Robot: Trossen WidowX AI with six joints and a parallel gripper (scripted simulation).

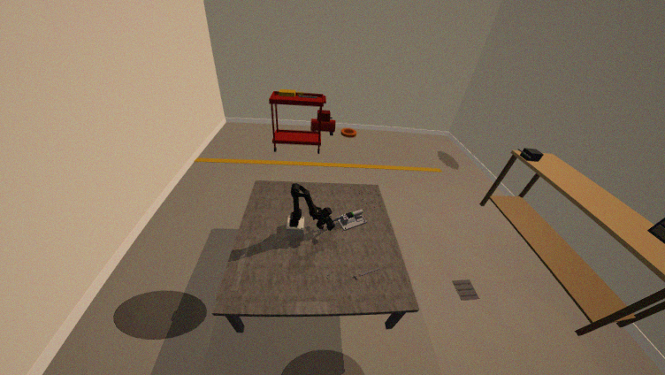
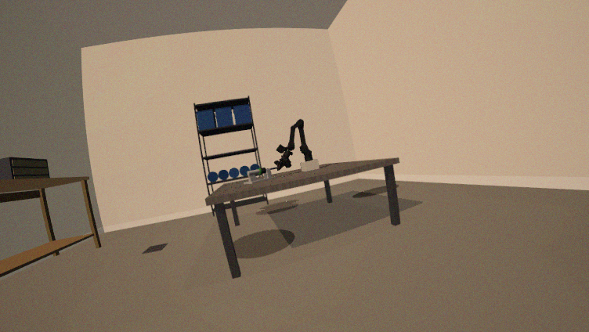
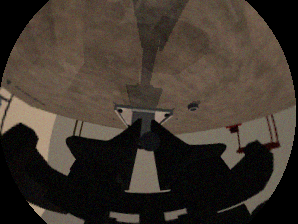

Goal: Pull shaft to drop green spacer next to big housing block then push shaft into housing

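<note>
The shaft is 6 cm ahead of my gripper tip, 3 cm to the left of it and 2 cm above it. From my gripper tip the other things lie so: small grey object 1 cm behind, 11 cm to the left, 5 cm below; green spacer 16 cm ahead, 8 cm to the left, 2 cm above.
</note>
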